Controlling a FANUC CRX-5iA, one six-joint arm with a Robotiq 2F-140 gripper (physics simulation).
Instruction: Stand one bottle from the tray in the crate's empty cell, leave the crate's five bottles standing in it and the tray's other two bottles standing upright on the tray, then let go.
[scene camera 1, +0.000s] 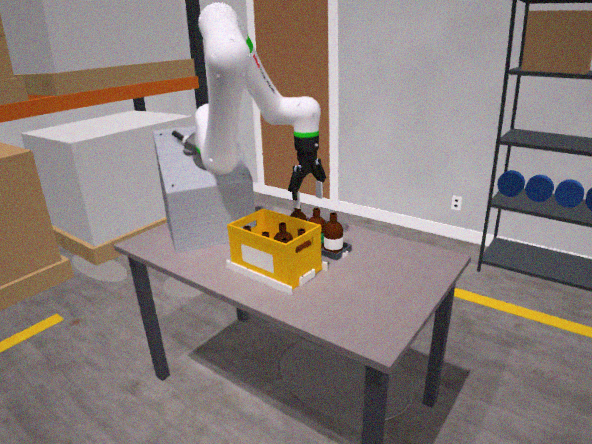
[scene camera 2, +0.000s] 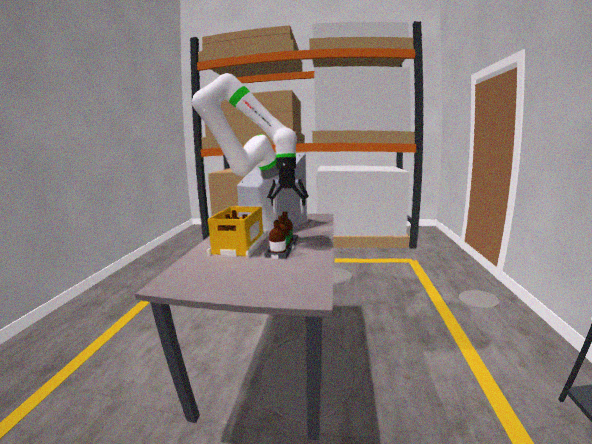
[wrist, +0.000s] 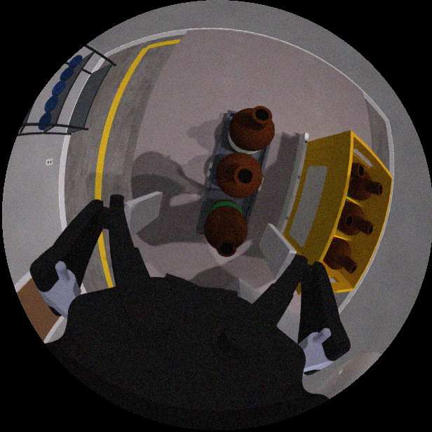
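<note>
My gripper is open and empty, pointing down. Its fingers straddle, from above, the tray's robot-side bottle, which has a green label in the wrist view. The middle bottle and the white-labelled end bottle also stand upright on the dark tray. The yellow crate stands beside the tray. Brown bottles stand inside. The empty cell appears at the robot end, tray side, mostly hidden by the wall.
White strips edge the crate's base on the table. The grey robot pedestal stands at the table's robot end. A dark shelf unit stands well away, by the wall.
</note>
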